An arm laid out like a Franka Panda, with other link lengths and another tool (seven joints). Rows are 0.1 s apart.
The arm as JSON. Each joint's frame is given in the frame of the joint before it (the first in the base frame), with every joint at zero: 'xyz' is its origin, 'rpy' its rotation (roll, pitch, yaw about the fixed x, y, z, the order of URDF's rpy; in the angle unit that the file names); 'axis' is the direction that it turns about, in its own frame. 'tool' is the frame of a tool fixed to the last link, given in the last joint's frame.
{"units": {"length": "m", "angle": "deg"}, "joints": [
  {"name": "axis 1", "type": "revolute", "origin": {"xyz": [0.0, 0.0, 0.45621], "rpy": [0.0, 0.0, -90.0]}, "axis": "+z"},
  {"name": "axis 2", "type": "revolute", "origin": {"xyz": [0.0, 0.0, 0.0], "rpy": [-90.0, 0.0, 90.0]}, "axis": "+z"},
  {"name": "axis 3", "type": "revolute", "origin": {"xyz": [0.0, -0.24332, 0.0], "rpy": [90.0, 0.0, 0.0]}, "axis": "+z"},
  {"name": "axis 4", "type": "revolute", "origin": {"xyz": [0.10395, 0.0, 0.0], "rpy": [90.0, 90.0, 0.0]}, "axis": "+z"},
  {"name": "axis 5", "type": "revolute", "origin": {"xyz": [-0.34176, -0.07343, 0.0], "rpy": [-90.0, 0.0, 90.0]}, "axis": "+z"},
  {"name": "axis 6", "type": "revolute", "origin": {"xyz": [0.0, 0.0, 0.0], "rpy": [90.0, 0.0, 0.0]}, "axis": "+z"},
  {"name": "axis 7", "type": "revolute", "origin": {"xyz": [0.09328, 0.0, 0.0], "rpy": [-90.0, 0.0, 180.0]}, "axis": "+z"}
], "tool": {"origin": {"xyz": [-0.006, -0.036, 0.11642], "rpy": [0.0, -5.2, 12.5]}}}
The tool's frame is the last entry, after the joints.
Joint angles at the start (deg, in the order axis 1, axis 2, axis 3, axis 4, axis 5, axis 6, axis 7):
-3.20 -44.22 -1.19 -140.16 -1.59 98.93 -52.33
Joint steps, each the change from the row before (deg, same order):
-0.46 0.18 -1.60 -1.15 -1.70 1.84 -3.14
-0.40 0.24 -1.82 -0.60 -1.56 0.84 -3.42
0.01 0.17 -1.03 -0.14 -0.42 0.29 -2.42
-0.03 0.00 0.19 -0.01 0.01 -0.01 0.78
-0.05 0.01 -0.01 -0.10 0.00 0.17 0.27
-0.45 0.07 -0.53 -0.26 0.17 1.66 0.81
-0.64 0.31 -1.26 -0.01 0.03 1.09 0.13
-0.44 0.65 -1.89 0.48 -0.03 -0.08 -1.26
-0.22 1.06 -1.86 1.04 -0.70 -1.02 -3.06
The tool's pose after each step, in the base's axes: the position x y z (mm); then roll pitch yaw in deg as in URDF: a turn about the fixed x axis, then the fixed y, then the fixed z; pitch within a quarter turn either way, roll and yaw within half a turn. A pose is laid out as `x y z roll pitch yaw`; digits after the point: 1 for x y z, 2 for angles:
382.8 -64.5 624.5 -176.64 6.82 -141.89
382.8 -79.9 619.2 -176.39 6.38 -139.90
383.0 -86.1 617.0 -176.58 6.41 -138.16
383.0 -85.4 617.0 -176.53 6.35 -138.83
383.0 -85.9 616.5 -176.49 6.41 -139.14
384.3 -92.9 617.3 -175.90 7.74 -140.68
384.2 -106.1 616.7 -175.98 8.87 -142.37
382.9 -121.9 614.4 -176.97 9.43 -143.14
382.2 -136.5 611.7 -177.94 8.85 -141.83

